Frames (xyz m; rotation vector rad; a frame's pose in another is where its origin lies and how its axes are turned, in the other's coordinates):
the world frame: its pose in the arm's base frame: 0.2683 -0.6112 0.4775 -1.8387 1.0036 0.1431
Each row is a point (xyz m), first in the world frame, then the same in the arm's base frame.
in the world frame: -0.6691 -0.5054 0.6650
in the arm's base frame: 0.3966 0.3875 0.8402
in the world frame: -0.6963 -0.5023 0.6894
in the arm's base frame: 0.3847 0.4221 0.8395
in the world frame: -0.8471 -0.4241 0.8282
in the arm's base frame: 0.2778 0.6074 0.7910
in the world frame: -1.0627 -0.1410 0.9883
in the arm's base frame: -0.0055 0.8139 0.6195
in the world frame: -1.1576 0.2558 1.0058
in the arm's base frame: -0.3347 0.8183 0.3779
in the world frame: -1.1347 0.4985 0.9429
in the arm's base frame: -0.5072 0.7156 0.2261
